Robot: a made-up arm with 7 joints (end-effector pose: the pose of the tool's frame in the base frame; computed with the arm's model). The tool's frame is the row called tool. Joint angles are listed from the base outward.
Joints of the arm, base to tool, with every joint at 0 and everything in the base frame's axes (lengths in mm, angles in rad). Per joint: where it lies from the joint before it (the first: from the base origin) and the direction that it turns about. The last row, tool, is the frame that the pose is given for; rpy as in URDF.
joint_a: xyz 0.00 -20.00 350.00 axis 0 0.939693 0.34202
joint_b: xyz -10.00 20.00 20.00 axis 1 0 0
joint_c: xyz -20.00 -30.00 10.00 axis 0 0 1
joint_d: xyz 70.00 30.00 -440.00 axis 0 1 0
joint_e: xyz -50.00 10.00 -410.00 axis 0 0 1
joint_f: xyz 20.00 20.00 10.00 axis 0 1 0
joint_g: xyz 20.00 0.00 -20.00 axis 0 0 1
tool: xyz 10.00 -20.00 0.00 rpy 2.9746 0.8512 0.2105
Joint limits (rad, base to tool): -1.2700..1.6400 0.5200..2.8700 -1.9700..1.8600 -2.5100..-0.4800 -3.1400..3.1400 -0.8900..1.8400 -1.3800..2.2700
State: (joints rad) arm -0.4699 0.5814 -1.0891 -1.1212 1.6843 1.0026 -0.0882
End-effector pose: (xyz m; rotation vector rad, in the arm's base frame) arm 0.5292 -0.0242 -0.2314 2.0181 -0.2970 -1.3853
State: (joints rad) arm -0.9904 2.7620 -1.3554 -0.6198 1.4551 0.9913 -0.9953
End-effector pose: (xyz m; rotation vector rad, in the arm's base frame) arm -0.3083 0.6047 0.8882 -1.7595 -1.5756 0.7881
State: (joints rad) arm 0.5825 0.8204 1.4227 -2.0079 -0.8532 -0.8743 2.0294
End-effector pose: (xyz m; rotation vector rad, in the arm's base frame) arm -0.0135 0.4447 0.4794 -2.7351 0.4704 -1.4580
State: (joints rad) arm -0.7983 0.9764 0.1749 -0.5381 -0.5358 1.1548 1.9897
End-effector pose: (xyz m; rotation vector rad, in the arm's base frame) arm 0.5941 0.6026 0.3091 1.1235 2.1943 1.2971
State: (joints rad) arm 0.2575 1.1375 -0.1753 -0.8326 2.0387 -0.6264 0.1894
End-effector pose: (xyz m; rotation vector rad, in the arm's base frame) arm 0.1506 0.7073 0.0047 1.7898 1.5086 1.4183
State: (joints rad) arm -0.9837 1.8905 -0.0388 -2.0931 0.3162 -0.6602 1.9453
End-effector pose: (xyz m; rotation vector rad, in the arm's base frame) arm 0.1710 0.1079 0.7705 1.6791 -1.7952 0.7684
